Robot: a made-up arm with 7 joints.
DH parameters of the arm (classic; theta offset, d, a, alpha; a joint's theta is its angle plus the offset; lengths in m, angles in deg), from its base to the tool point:
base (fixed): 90 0.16 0 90
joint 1: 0 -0.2 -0.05 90
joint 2: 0 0.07 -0.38 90
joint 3: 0 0 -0.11 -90
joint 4: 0 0.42 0.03 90
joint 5: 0 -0.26 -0.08 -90
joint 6: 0 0.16 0.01 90
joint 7: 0 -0.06 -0.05 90
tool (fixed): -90 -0.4 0 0
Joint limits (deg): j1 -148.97..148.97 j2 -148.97..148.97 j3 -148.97..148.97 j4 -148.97..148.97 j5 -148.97..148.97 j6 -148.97..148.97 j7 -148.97..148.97
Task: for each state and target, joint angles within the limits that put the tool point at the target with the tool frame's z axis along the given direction. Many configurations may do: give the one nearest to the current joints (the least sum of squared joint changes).
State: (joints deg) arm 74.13 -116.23 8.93 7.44 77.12 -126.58 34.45
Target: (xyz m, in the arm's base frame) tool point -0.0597 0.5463 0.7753 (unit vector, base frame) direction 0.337 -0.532 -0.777
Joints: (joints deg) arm 107.11 -96.58 -22.05 -32.28 104.23 -148.97 81.25
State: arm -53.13 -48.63 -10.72 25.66 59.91 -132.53 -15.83
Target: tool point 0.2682 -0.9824 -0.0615 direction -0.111 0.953 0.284
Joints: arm -79.85 -69.10 -28.05 13.29 55.92 -148.97 30.25
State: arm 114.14 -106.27 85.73 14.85 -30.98 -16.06 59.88
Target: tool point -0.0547 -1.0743 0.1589 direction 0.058 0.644 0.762
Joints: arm 142.04 -148.97 107.35 10.83 -10.46 -14.44 82.61
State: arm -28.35 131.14 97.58 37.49 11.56 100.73 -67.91
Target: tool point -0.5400 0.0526 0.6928 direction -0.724 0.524 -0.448
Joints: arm -25.37 111.11 107.99 26.38 63.99 148.04 -97.79
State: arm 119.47 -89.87 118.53 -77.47 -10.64 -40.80 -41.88
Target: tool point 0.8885 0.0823 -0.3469 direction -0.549 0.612 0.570
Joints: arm 136.71 -59.60 117.70 -95.29 46.69 -55.72 -42.58
